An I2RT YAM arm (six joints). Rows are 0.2 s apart.
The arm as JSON. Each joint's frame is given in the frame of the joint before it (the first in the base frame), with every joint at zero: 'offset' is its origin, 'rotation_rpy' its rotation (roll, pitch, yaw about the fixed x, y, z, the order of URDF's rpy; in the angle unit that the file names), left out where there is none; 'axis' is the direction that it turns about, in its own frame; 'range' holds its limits. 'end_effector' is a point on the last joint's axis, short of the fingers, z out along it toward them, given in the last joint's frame.
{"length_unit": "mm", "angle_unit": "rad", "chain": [
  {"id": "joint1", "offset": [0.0, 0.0, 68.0], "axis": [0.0, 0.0, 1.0], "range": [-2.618, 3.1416]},
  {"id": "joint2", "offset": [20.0, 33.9, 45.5], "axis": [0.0, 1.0, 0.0], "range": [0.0, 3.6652]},
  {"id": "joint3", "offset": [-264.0, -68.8, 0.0], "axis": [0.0, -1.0, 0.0], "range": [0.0, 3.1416]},
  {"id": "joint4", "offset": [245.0, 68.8, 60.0], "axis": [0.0, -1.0, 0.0], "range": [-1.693, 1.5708]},
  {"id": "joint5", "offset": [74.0, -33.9, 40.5], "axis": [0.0, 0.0, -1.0], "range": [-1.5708, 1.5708]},
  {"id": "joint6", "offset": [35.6, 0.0, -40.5], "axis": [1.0, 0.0, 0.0], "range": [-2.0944, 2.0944]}
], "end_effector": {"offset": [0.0, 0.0, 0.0], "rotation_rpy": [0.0, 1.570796, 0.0]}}
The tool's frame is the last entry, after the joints.
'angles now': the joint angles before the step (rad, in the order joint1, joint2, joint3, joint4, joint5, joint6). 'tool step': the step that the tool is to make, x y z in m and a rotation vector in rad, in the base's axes. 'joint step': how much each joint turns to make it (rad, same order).
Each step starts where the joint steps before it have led.
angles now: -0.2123, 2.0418, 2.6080, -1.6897, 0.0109, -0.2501
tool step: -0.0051, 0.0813, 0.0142, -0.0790, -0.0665, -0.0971
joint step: 0.2494, -0.0398, -0.0001, 0.0002, 0.2228, 0.2776
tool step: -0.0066, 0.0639, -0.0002, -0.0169, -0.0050, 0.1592
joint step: 0.1874, 0.0002, -0.0017, 0.0004, 0.0285, 0.0173
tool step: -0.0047, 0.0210, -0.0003, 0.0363, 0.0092, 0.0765
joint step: 0.0575, 0.0006, 0.0011, -0.0005, -0.0420, 0.0007
